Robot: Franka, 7 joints.
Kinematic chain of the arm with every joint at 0, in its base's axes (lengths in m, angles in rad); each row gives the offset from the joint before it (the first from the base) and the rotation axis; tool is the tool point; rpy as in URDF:
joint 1: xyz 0 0 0.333 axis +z
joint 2: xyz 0 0 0 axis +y
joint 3: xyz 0 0 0.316 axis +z
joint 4: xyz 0.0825 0 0 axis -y
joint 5: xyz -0.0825 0 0.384 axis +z
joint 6: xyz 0 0 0 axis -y
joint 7: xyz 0.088 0 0 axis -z
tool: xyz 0 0 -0.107 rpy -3.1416 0 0
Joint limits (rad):
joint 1: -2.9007..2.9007
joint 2: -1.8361..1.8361
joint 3: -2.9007..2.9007
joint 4: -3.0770..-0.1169
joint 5: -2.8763..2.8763
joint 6: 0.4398..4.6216
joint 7: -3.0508..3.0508
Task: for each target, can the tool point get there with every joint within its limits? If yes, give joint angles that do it. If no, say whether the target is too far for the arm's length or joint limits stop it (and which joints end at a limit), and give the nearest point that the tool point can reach.
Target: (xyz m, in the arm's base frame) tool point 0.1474 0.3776 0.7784
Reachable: yes | joints -0.0960 -0.9302 0.8780 -2.0956 -2.0738 1.7710 0.4842
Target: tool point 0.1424 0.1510 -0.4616
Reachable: no: joint limits stop it (at a limit: joint 2) | nearest point 0.1510 0.1601 -0.3570 | short by 0.105 m
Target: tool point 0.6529 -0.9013 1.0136
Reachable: no: too far | nearest point 0.4294 -0.5927 0.7806 | short by 0.447 m
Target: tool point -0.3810 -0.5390 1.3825
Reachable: no: too far | nearest point -0.2636 -0.3730 1.0592 | short by 0.382 m
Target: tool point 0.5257 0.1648 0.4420
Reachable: yes | joints 0.6476 -0.0282 -0.2911 -2.1189 -0.8149 2.1700 1.5677
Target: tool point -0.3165 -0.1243 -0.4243
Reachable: no: joint limits stop it (at a limit: joint 2) | nearest point -0.3106 -0.1220 -0.3584 | short by 0.066 m
